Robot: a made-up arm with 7 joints. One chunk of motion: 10 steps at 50 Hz.
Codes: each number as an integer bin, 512 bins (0 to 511) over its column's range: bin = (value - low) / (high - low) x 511, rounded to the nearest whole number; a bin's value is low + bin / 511 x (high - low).
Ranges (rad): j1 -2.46..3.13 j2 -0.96..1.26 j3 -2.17..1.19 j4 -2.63..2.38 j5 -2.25..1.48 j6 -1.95..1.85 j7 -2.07..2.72
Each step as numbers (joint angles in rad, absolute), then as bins.
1 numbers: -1.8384 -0.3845 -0.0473 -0.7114 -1.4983 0.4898 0.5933
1 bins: 57 132 323 196 103 328 284
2 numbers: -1.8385 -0.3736 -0.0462 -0.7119 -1.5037 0.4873 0.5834
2 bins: 57 135 323 196 102 328 283
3 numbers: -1.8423 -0.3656 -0.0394 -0.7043 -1.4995 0.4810 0.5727
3 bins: 56 137 324 196 103 327 282
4 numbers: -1.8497 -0.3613 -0.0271 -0.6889 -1.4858 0.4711 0.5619
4 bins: 56 138 326 198 105 326 281
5 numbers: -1.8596 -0.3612 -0.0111 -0.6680 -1.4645 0.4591 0.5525
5 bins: 55 138 328 200 108 324 280
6 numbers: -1.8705 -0.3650 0.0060 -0.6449 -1.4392 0.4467 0.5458
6 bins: 54 137 331 202 111 322 279
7 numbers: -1.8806 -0.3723 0.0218 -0.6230 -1.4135 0.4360 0.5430
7 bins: 53 135 333 205 115 321 279
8 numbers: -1.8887 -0.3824 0.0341 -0.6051 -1.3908 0.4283 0.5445
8 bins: 52 133 335 207 118 320 279
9 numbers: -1.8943 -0.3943 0.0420 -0.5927 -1.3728 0.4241 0.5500
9 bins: 52 130 336 208 120 319 280
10 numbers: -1.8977 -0.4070 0.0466 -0.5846 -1.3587 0.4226 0.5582
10 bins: 51 127 337 209 122 319 280
